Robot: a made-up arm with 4 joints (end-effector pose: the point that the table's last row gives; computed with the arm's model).
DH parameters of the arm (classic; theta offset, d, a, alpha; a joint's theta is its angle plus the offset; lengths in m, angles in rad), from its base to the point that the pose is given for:
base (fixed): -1.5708 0.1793 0 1.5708
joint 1: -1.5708 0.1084 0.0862 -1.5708
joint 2: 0.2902 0 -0.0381 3.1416
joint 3: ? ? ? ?
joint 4: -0.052 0 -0.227 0
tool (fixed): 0.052 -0.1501 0 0
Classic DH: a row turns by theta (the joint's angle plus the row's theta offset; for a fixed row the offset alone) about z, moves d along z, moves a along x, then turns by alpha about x.
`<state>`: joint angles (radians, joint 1 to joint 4).
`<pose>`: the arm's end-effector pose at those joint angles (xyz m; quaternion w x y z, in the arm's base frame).
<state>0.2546 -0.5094 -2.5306 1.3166</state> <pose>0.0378 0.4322 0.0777 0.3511 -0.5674 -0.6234 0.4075</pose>
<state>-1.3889 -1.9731 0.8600 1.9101</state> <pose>-0.2365 0.0661 0.6172 0.4480 -0.6766 -0.3583 -0.4616</pose>
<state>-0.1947 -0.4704 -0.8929 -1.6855</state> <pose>0.0509 0.8955 0.2083 0.6323 0.2190 -0.0679 -0.7400</pose>
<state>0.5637 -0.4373 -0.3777 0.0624</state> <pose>-0.2764 0.4554 -0.3316 0.9599 -0.2770 0.0373 0.0217</pose>
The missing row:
joint 3: -1.2806 0.6603 0.062 1.5708
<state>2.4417 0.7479 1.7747 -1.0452</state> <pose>-0.2911 -0.7298 -0.2928 0.0285 -0.7931 -0.2625 -0.5489</pose>
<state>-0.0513 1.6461 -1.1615 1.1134</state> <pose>-0.0488 0.4602 0.2290 0.1544 -0.5172 -0.8392 0.0663</pose>
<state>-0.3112 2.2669 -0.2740 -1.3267</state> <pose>-0.0600 0.8357 0.4653 0.1391 0.6172 -0.7153 -0.2966</pose>
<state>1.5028 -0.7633 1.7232 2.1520</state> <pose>-0.3225 -0.0092 -0.2868 0.6805 0.5046 0.5218 -0.1000</pose>
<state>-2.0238 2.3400 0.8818 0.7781</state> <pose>0.0100 -0.0042 0.7440 0.5801 0.4511 -0.5667 -0.3726</pose>
